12 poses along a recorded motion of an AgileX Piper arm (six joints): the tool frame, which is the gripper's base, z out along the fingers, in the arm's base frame.
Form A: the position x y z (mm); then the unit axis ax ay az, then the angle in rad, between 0 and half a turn.
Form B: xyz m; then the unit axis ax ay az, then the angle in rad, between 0 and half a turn. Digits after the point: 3 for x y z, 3 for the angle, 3 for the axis.
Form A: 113 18 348 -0.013 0.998 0.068 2.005
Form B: 0.113 0.018 0.348 -0.013 0.998 0.068 2.005
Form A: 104 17 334 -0.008 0.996 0.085 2.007
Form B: 0.104 0.017 0.334 -0.008 0.996 0.085 2.007
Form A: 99 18 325 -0.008 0.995 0.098 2.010
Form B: 0.099 0.018 0.325 -0.008 0.995 0.098 2.010
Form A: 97 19 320 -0.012 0.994 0.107 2.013
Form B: 0.097 0.019 0.320 -0.012 0.994 0.107 2.013
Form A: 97 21 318 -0.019 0.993 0.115 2.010
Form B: 0.097 0.021 0.318 -0.019 0.993 0.115 2.010
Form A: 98 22 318 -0.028 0.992 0.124 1.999
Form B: 0.098 0.022 0.318 -0.028 0.992 0.124 1.999
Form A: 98 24 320 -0.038 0.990 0.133 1.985
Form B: 0.098 0.024 0.320 -0.038 0.990 0.133 1.985
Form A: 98 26 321 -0.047 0.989 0.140 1.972
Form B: 0.098 0.026 0.321 -0.047 0.989 0.140 1.972
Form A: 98 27 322 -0.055 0.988 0.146 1.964
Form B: 0.098 0.027 0.322 -0.055 0.988 0.146 1.964
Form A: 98 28 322 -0.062 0.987 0.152 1.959
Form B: 0.098 0.028 0.322 -0.062 0.986 0.152 1.959
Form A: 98 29 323 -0.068 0.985 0.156 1.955
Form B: 0.098 0.029 0.323 -0.068 0.985 0.156 1.955
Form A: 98 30 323 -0.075 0.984 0.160 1.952
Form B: 0.098 0.030 0.323 -0.075 0.984 0.160 1.952
